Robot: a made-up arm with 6 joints. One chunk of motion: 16 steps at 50 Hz.
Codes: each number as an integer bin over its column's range. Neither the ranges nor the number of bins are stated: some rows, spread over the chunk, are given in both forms.
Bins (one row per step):
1: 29 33 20 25 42 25
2: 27 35 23 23 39 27
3: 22 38 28 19 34 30
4: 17 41 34 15 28 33
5: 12 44 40 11 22 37
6: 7 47 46 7 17 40
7: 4 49 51 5 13 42
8: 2 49 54 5 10 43
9: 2 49 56 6 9 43
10: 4 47 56 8 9 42
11: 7 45 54 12 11 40
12: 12 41 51 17 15 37
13: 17 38 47 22 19 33
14: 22 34 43 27 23 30
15: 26 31 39 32 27 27
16: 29 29 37 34 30 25
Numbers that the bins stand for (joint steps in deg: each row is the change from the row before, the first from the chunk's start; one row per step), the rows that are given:
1: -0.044 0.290 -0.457 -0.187 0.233 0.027
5: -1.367 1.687 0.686 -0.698 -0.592 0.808
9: -2.144 2.322 1.600 -0.881 -1.129 1.198
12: -1.367 1.306 1.314 -0.479 -0.881 0.808
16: -0.044 -0.217 0.514 0.141 -0.262 0.027
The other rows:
2: -0.200 0.544 -0.286 -0.260 0.110 0.157
3: -0.589 0.925 0.000 -0.406 -0.097 0.352
4: -0.978 1.306 0.343 -0.552 -0.344 0.548
6: -1.756 2.068 1.029 -0.844 -0.798 1.003
7: -1.989 2.322 1.314 -0.917 -0.963 1.133
8: -2.144 2.322 1.486 -0.917 -1.087 1.198
10: -1.989 2.068 1.600 -0.808 -1.129 1.133
11: -1.756 1.814 1.486 -0.662 -1.046 1.003
13: -0.978 0.925 1.086 -0.297 -0.716 0.548
14: -0.589 0.417 0.857 -0.114 -0.551 0.352
15: -0.278 0.037 0.629 0.068 -0.386 0.157

